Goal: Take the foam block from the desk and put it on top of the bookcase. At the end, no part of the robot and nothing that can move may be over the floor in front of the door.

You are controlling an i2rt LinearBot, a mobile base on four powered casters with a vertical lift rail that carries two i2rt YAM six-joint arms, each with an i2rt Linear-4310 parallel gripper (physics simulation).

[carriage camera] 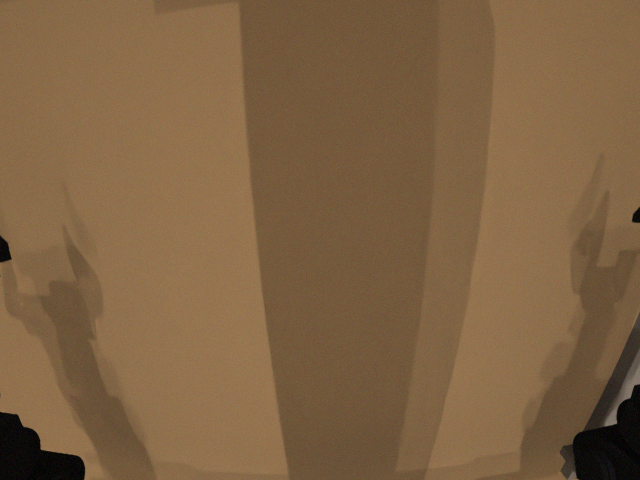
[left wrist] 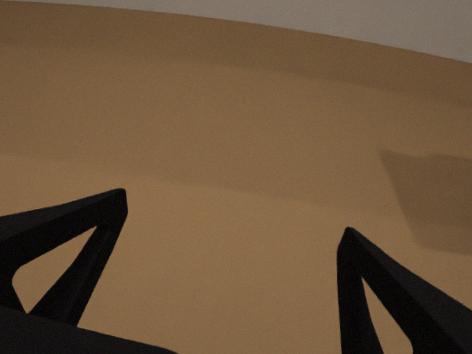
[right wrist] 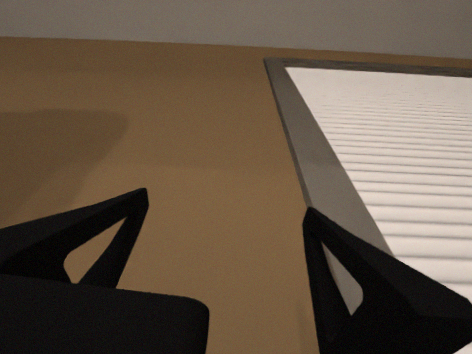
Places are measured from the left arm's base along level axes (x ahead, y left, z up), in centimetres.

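Pixels of known places: left gripper, fingertip midpoint: (left wrist: 232,220); right gripper, fingertip midpoint: (right wrist: 226,205).
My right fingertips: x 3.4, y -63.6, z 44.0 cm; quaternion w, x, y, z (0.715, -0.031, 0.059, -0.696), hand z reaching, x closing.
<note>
Behind a point stands the place of what it marks.
My left gripper (left wrist: 232,220) {x 2.9, y -0.1, z 43.8 cm} is open, with its two black fingertips wide apart and tan wall showing between them. My right gripper (right wrist: 226,205) {x 3.4, y -63.6, z 44.0 cm} is open too, with wall between its fingertips. In the carriage camera small dark parts of the two arms show at the left and right edges, and the space between the fingertips does not show there. The foam block, the desk, the bookcase and the door do not show in these views.
A tan wall (carriage camera: 361,206) {x 12.5, y -34.9, z 37.0 cm} (left wrist: 225,150) {x 13.6, y 2.8, z 65.7 cm} (right wrist: 210,125) {x 11.8, y -59.4, z 71.0 cm} fills most of each view, with shadows of the robot on it. A pale ceiling (left wrist: 400,20) {x 2.8, y -45.0, z 157.9 cm} (right wrist: 225,20) {x 2.1, y -55.8, z 158.0 cm} lies above. A grey-framed window with white blinds (right wrist: 415,165) {x 10.4, y -89.8, z 60.7 cm} is at the right of the right wrist view.
</note>
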